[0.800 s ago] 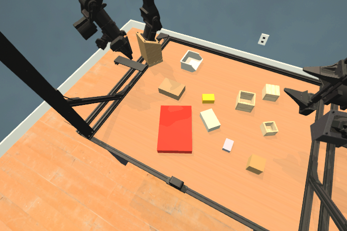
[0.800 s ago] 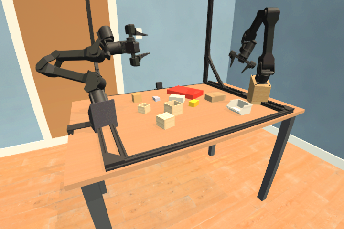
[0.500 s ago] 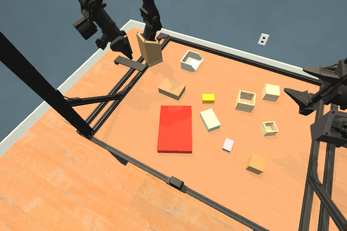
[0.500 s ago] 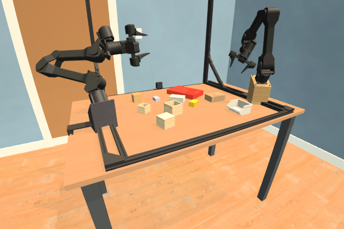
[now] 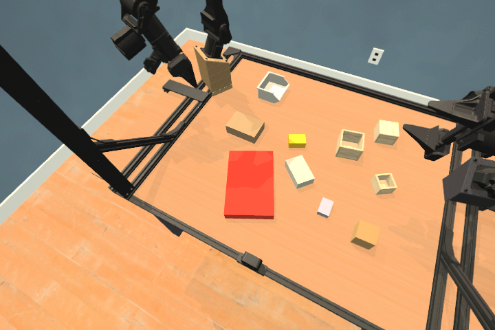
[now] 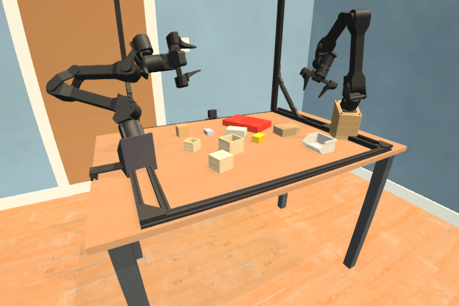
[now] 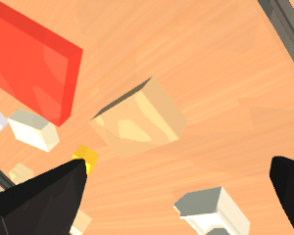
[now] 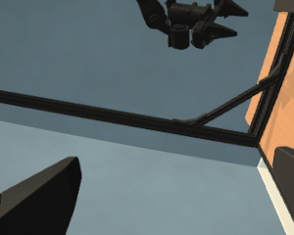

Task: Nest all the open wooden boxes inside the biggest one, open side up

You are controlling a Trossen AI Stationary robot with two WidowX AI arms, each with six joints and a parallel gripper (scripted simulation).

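Note:
Now: the middle-sized wooden box 300 mm below my right hand, 230 mm ahead of it and 30 mm to the left of it. From my right hand the other things lie so: smallest wooden box: 320 mm below, 50 mm ahead, 20 mm to the right; then orange-tan block: 310 mm below, 130 mm behind, 30 mm to the right; then small pale block: 320 mm below, 110 mm behind, 90 mm to the left.

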